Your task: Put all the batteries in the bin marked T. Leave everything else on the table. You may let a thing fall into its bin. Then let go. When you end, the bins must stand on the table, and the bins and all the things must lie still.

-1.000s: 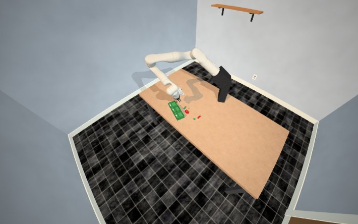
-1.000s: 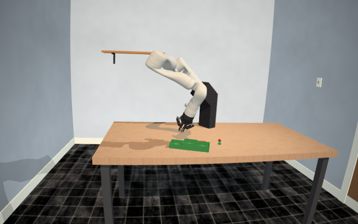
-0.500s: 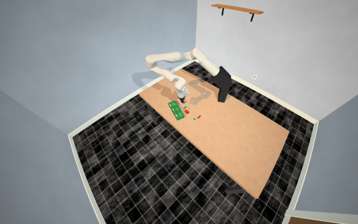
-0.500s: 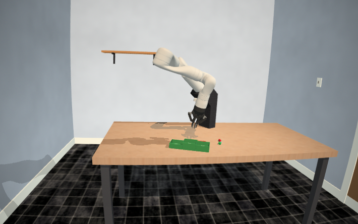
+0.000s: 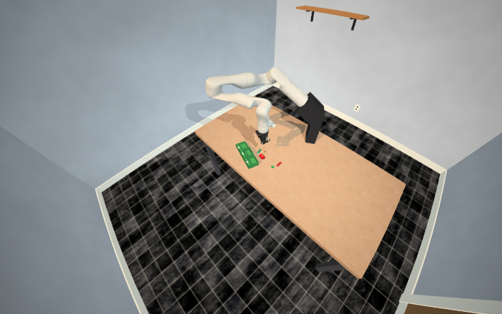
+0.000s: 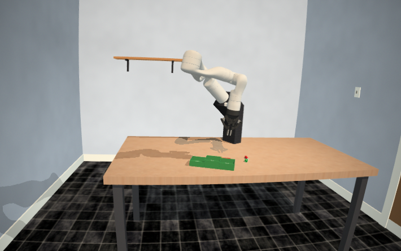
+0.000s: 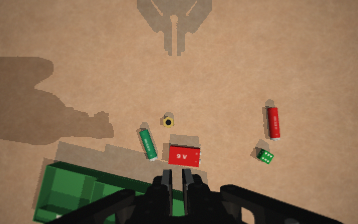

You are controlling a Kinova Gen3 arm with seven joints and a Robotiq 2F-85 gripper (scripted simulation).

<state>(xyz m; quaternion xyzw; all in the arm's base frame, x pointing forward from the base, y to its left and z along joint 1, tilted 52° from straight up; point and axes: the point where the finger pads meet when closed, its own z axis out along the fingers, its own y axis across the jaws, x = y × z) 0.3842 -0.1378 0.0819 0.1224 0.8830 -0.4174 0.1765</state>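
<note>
My gripper is now 160 mm above the joined green bins, 120 mm to the left of it and 40 mm short of it. The rest, counted from my hand: red 9 V battery 170 mm below, 10 mm to the left, 10 mm ahead; then small yellow nut 180 mm below, 60 mm behind, 10 mm to the right; then green cylindrical battery 170 mm below, 50 mm to the right, 40 mm behind.
</note>
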